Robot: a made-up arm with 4 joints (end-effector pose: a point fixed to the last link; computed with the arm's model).
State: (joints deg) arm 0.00 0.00 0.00 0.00
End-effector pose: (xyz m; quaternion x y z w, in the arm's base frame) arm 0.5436 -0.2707 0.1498 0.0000 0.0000 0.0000 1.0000
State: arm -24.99 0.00 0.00 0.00
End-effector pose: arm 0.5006 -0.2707 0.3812 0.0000 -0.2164 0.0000 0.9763
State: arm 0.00 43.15 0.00 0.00
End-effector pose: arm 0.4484 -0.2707 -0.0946 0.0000 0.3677 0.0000 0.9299
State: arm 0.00 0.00 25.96 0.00
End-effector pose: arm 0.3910 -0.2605 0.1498 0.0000 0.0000 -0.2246 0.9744
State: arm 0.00 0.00 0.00 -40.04
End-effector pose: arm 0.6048 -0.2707 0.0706 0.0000 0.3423 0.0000 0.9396
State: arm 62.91 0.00 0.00 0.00
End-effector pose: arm 0.2310 -0.2707 -0.3240 0.0000 0.5218 0.0000 0.8531
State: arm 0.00 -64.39 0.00 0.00
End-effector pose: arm 0.3395 -0.2707 0.4703 0.0000 -0.5328 0.0000 0.8462
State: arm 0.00 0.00 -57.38 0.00
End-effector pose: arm 0.8017 -0.0701 0.1498 0.0000 0.0000 0.4801 0.8772
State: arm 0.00 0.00 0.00 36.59
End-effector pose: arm 0.4545 -0.2707 0.1720 0.0000 -0.3139 0.0000 0.9495
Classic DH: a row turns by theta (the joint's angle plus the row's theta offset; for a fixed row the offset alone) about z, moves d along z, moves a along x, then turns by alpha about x. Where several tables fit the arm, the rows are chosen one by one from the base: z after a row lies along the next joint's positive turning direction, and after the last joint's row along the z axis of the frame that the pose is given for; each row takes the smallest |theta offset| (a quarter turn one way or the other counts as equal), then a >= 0, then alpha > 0; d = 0 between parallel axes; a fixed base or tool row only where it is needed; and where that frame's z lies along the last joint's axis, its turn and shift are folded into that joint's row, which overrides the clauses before.
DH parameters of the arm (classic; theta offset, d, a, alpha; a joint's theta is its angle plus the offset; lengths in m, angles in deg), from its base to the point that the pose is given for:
base (fixed): 0 0.1684 0 -90
joint 1: 6.23 0 0.1881 0
joint 2: -6.23 0.0654 0.3024 -90
joint 3: 0 0.1218 -0.0239 -90
joint 4: 0 0.3361 0.0781 -90
tool (fixed): 0 0.1236 0 0

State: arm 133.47 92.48 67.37 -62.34
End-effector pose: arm -0.0746 -0.1764 0.1677 0.5490 -0.4874 0.0791 0.6744
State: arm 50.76 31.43 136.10 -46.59
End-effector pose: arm 0.0075 0.2247 0.0146 -0.2835 0.3371 -0.8831 0.1616
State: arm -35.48 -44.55 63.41 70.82
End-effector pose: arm 0.1628 0.0178 0.2102 0.0422 -0.8234 -0.5238 0.2141
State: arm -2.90 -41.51 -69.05 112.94
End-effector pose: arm 0.6537 -0.2118 0.4766 0.3191 -0.8078 0.4684 0.1618
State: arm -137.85 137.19 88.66 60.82
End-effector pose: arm -0.1608 0.1513 0.3153 -0.3502 -0.3656 -0.6047 0.6148
